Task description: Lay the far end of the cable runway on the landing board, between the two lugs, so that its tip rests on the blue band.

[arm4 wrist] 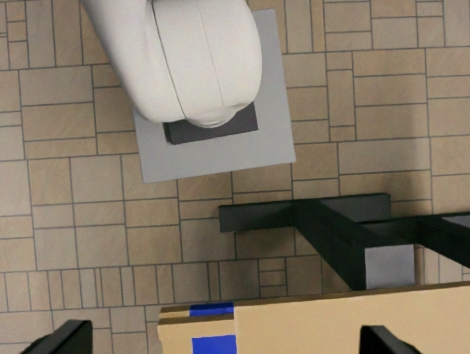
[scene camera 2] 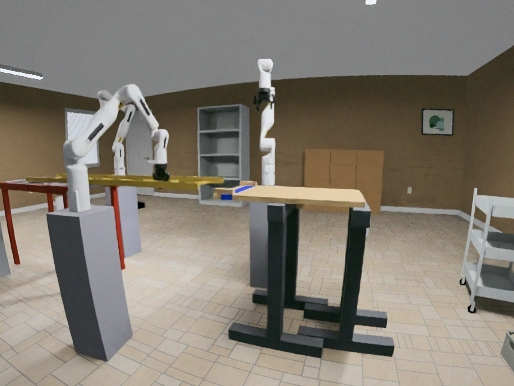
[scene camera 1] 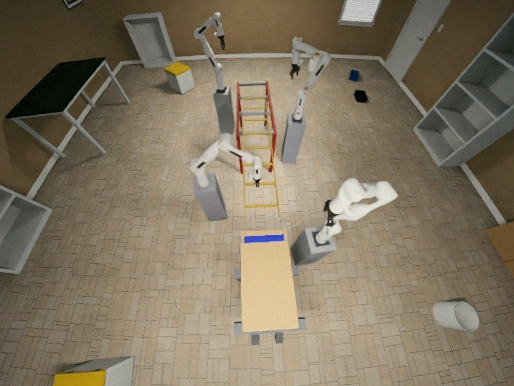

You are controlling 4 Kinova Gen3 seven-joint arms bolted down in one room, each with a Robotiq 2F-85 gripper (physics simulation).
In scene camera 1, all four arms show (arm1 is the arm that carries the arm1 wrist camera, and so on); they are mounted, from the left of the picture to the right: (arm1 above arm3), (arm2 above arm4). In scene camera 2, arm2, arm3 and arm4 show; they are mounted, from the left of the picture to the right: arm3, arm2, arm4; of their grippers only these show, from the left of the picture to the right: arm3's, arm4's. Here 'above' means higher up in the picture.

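The yellow cable runway [scene camera 1: 265, 205] [scene camera 2: 207, 180] lies along a red stand, its near end sticking out. In scene camera 1 a gap shows between that end and the tan landing board [arm4 wrist: 350, 320] [scene camera 1: 267, 290] [scene camera 2: 310, 194]. The blue band [arm4 wrist: 214, 345] [scene camera 1: 264, 239] [scene camera 2: 245, 189] crosses the board's end facing the runway. Arm3's gripper [scene camera 1: 257, 183] [scene camera 2: 161, 173] points down at a runway rung; its finger closure is unclear. Arm4's gripper [arm4 wrist: 227, 340] [scene camera 1: 328, 212] [scene camera 2: 264, 101] is open, high beside the board. Arm2's gripper [scene camera 1: 295, 74] looks open; arm1's gripper [scene camera 1: 223, 44] is too small to tell. Both are away from the runway.
The red stand [scene camera 1: 274, 131] [scene camera 2: 118, 225] carries the runway between the arm pedestals. Dark trestle legs [arm4 wrist: 330, 235] [scene camera 2: 275, 280] stand under the board. Arm4's pedestal [scene camera 1: 307, 252] [scene camera 2: 258, 245] is close beside the board, and arm3's pedestal [scene camera 1: 210, 200] [scene camera 2: 90, 280] is beside the runway.
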